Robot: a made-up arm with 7 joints. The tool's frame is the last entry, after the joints.
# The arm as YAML. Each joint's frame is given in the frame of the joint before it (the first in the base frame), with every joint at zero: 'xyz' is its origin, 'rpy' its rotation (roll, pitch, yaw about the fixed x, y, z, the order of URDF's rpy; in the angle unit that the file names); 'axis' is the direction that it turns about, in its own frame. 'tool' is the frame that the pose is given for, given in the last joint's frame.
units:
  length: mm
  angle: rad
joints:
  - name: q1
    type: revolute
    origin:
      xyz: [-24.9, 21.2, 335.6]
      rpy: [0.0, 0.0, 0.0]
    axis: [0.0, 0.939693, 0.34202]
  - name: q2
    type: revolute
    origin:
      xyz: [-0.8, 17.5, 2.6]
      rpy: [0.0, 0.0, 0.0]
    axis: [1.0, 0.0, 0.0]
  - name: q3
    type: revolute
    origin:
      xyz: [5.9, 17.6, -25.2]
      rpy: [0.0, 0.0, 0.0]
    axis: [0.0, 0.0, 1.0]
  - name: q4
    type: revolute
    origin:
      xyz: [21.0, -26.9, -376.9]
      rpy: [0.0, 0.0, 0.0]
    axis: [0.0, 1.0, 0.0]
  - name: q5
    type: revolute
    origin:
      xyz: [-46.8, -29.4, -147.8]
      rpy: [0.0, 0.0, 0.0]
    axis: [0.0, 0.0, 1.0]
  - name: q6
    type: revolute
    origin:
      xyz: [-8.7, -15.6, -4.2]
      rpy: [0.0, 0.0, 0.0]
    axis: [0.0, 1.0, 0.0]
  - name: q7
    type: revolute
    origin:
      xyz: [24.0, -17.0, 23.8]
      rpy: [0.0, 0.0, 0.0]
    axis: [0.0, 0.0, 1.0]
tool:
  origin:
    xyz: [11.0, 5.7, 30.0]
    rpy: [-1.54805, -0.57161, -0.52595]
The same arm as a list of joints. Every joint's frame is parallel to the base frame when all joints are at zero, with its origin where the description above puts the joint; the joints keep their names.
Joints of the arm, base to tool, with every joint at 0 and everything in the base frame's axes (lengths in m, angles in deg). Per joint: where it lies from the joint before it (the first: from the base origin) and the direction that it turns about. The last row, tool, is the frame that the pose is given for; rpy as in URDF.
q1: xyz -0.0249 0.0212 0.3356 axis 0 0.9397 0.342
q2: xyz -0.0008 0.0175 0.0026 axis +x
q3: xyz 0.0059 0.0176 -0.0252 axis +z
q4: xyz 0.021 -0.0269 -0.3769 axis +y
q5: xyz -0.0468 -0.0294 -0.1478 axis +z
q6: xyz -0.0087 -0.0156 -0.0042 axis +y
q7: xyz 0.024 -0.017 0.0238 axis +z
tool: xyz 0.011 0.0057 0.03 rpy -88.7 -32.75 -30.13

